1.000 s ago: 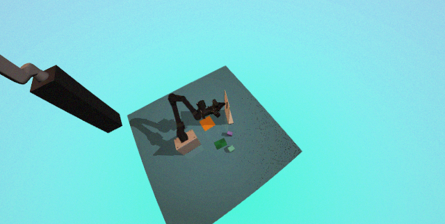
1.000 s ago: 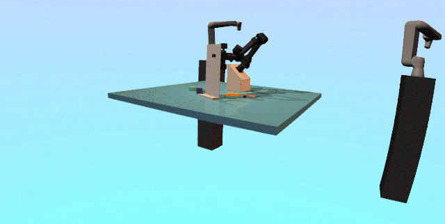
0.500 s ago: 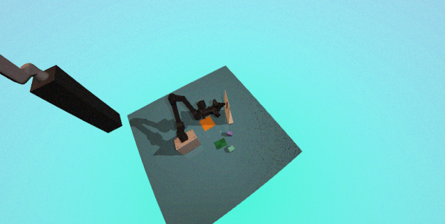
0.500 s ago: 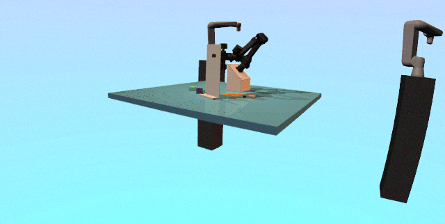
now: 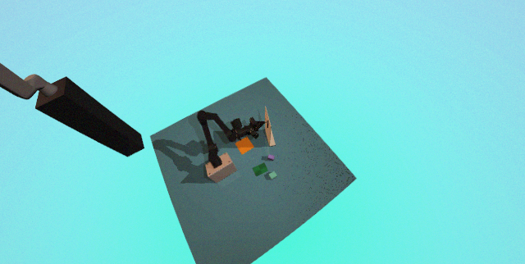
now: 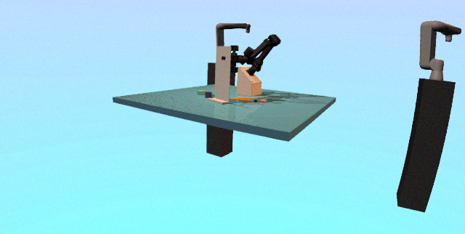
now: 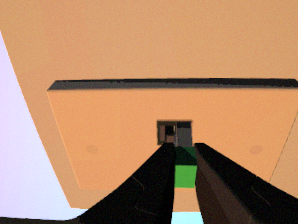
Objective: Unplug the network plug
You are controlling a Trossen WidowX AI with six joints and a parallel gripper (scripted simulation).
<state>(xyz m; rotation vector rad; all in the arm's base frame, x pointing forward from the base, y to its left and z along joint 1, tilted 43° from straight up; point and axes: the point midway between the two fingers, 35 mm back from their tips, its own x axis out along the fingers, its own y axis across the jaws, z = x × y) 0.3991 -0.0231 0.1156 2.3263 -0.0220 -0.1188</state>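
My gripper tip is now 280 mm above the orange marked square, 180 mm past it and 40 mm to the right of it. The rest, counted from my gripper tip: upright tan panel (110 mm below, 30 mm ahead); then network plug (10 mm ahead); then purple cube (260 mm below, 180 mm to the right, 50 mm behind).
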